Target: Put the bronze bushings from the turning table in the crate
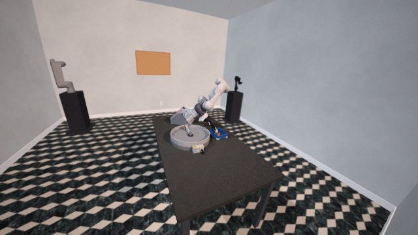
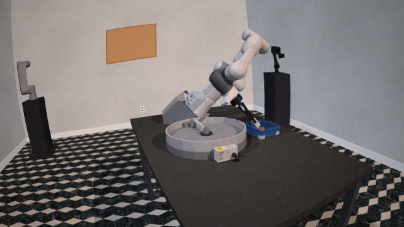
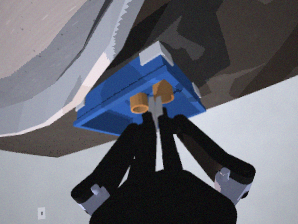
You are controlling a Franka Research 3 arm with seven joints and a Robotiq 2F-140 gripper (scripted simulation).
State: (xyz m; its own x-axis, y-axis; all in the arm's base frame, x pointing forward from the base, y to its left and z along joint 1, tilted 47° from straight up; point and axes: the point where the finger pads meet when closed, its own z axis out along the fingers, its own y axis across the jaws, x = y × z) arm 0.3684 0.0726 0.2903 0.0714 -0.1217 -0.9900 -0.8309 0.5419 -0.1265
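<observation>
The blue crate is 40 mm ahead of my hand, 20 mm to the left of it and 30 mm below it. Round my hand: round grey turning table: 40 mm ahead, 330 mm to the right, 10 mm below.
</observation>
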